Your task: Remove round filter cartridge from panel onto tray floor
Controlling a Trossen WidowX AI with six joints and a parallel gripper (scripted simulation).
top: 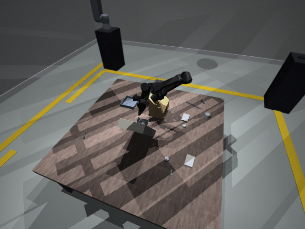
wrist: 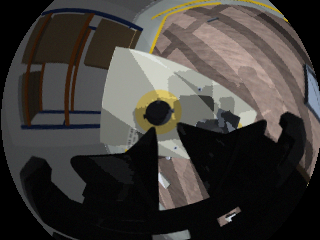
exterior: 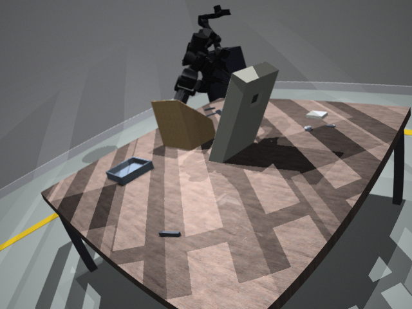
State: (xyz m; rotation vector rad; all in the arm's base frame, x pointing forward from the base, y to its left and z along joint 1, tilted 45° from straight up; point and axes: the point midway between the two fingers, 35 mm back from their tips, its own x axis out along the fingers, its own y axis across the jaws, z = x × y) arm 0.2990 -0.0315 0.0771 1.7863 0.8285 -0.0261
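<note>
My gripper tip is now 10 cm above the round filter cartridge, 3 cm past it and 1 cm to the right of it. Round my gripper tip: grey service panel 12 cm below, 2 cm ahead; then blue-grey tray 34 cm behind, 32 cm to the right, 26 cm below.
</note>
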